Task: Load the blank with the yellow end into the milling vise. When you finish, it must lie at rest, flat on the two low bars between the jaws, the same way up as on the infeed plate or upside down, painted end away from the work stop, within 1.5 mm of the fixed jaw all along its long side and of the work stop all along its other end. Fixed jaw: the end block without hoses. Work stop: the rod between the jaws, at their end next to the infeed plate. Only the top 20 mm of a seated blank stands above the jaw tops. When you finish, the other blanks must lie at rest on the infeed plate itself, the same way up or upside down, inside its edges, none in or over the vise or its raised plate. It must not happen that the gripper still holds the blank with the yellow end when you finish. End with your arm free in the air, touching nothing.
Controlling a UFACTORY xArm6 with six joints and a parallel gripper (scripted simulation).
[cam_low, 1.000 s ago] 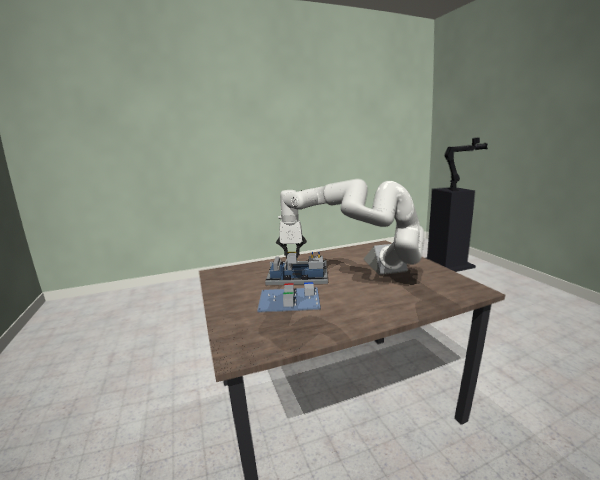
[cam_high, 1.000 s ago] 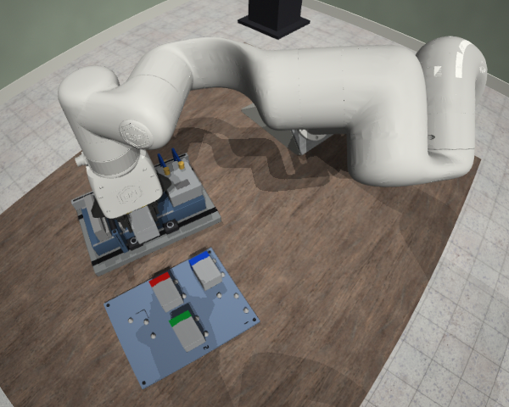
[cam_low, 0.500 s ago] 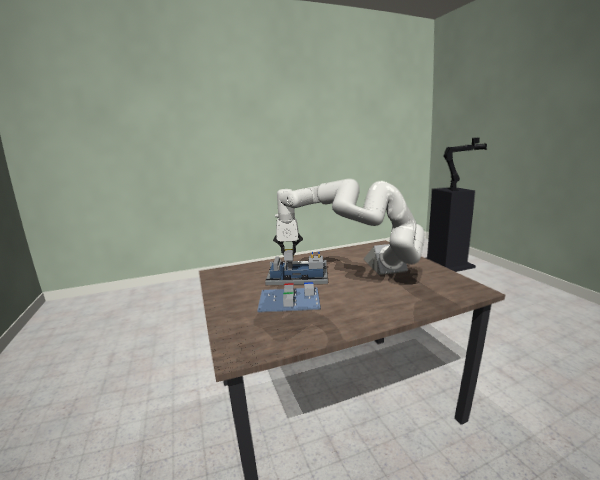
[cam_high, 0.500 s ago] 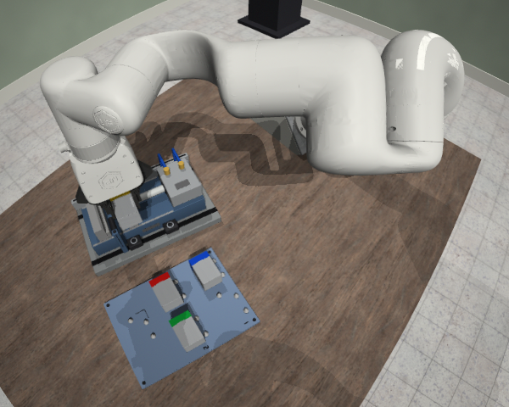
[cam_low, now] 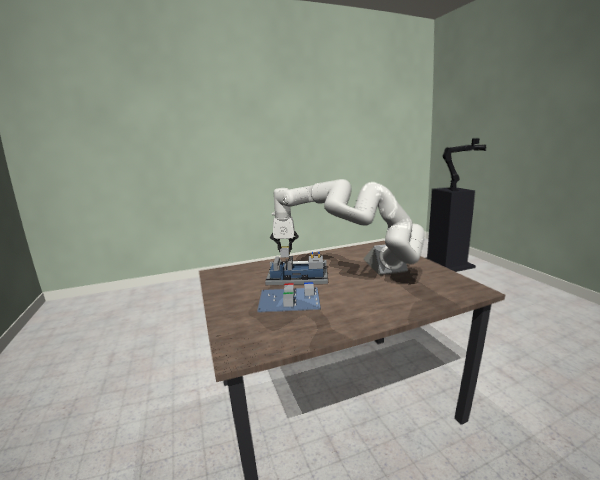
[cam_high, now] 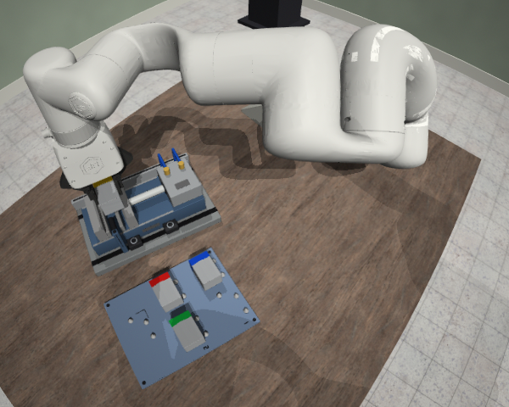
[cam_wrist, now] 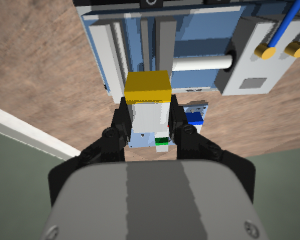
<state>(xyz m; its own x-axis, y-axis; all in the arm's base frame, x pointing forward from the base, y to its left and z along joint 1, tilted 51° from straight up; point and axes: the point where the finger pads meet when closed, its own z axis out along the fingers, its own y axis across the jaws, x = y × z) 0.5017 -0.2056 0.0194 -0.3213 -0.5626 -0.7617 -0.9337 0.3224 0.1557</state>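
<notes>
Now: the black work stop 30 mm ahead of my hand, 20 mm to the left of it and 70 mm below it. Also, from my hand: screw rod 70 mm behind, 10 mm to the left, 90 mm below; vise 60 mm behind, 120 mm below; yellow-ended blank 20 mm below.
</notes>
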